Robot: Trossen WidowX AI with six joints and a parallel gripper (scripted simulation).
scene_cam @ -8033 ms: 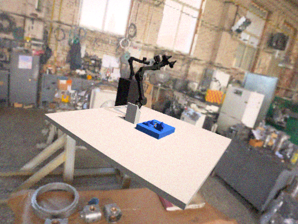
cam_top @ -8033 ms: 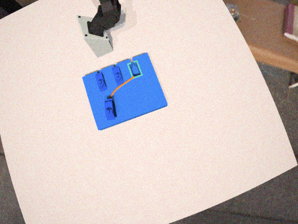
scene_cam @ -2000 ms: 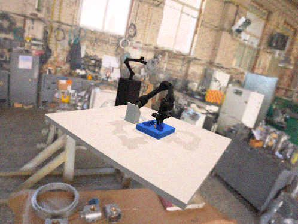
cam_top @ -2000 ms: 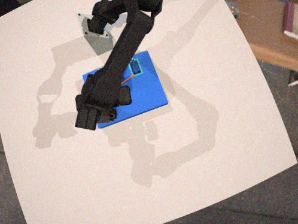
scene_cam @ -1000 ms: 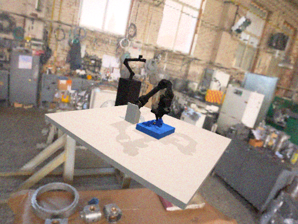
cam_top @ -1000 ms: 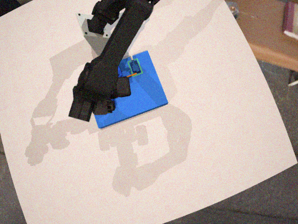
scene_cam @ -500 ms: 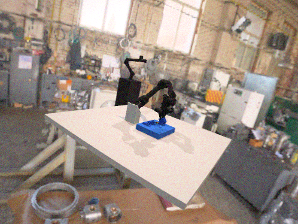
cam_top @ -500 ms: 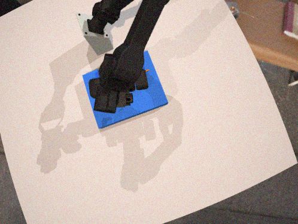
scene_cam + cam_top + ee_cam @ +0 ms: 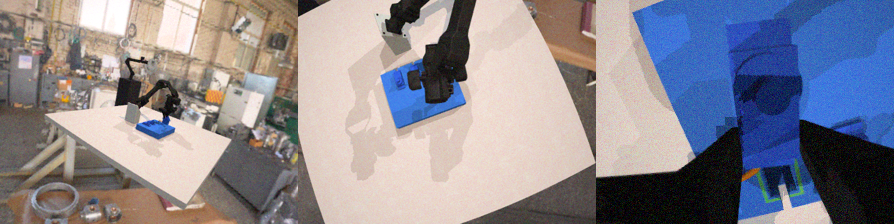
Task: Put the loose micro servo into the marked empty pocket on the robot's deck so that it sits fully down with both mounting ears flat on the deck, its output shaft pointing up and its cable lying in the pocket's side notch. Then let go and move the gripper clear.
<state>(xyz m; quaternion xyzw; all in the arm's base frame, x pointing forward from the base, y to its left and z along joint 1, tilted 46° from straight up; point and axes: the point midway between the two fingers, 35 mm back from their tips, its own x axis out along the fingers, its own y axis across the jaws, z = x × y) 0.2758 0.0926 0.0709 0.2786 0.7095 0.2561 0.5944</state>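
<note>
The blue deck lies 100 mm below my gripper tip, 70 mm to the right of it and 20 mm ahead of it.
</note>
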